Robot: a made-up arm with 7 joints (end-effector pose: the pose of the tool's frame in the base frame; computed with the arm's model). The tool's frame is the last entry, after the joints.
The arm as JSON. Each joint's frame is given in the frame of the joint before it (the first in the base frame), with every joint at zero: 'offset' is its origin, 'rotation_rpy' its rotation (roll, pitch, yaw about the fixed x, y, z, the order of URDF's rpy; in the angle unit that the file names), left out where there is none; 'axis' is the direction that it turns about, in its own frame. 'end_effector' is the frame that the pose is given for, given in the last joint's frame.
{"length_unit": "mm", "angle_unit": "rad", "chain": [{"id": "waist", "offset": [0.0, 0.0, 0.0], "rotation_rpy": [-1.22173, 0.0, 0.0], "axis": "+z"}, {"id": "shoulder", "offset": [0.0, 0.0, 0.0], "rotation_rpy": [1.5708, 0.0, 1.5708], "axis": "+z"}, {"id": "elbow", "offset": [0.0, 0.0, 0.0], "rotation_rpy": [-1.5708, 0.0, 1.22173], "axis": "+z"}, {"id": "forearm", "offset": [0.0, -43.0, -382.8], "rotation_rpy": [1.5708, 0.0, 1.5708], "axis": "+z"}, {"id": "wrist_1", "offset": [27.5, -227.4, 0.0], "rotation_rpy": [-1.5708, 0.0, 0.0], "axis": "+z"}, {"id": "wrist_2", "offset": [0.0, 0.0, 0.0], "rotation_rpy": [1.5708, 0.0, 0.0], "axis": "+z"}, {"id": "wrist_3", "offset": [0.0, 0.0, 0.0], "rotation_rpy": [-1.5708, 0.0, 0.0], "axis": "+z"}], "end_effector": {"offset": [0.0, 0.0, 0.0], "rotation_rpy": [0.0, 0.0, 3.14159]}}
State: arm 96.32 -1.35 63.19 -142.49 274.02 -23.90 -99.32
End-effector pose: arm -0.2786 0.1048 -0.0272 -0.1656 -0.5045 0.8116 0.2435
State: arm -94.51 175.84 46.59 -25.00 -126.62 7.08 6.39
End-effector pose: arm -0.5862 0.1487 0.0887 0.6799 0.3463 0.6004 0.2393
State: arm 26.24 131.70 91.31 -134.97 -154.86 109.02 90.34
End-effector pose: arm 0.1266 0.0415 0.3008 0.1067 0.4156 0.0019 0.9033
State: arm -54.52 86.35 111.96 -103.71 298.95 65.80 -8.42
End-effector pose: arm -0.1296 0.4115 0.1159 0.3378 -0.3160 0.8841 0.0659
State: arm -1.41 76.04 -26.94 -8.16 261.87 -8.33 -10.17
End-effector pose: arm 0.0517 0.5881 -0.1676 0.2300 0.4906 -0.7826 0.3064
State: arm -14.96 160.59 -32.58 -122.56 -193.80 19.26 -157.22
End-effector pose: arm 0.1685 0.2039 0.2696 0.3565 -0.1068 -0.8586 0.3525
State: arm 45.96 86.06 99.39 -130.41 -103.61 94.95 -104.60
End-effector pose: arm 0.0504 0.2733 0.2078 0.6143 0.5416 0.5519 0.1574
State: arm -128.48 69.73 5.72 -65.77 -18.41 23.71 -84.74
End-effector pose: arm 0.0914 0.2451 0.4899 0.9023 -0.3725 0.1531 0.1536
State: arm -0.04 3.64 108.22 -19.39 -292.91 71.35 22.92
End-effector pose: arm -0.0285 0.1262 -0.5996 0.5380 0.0246 -0.8422 0.0264
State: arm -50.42 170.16 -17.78 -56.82 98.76 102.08 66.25
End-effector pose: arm -0.1965 0.1545 0.5161 0.0807 -0.5209 0.7672 0.3655
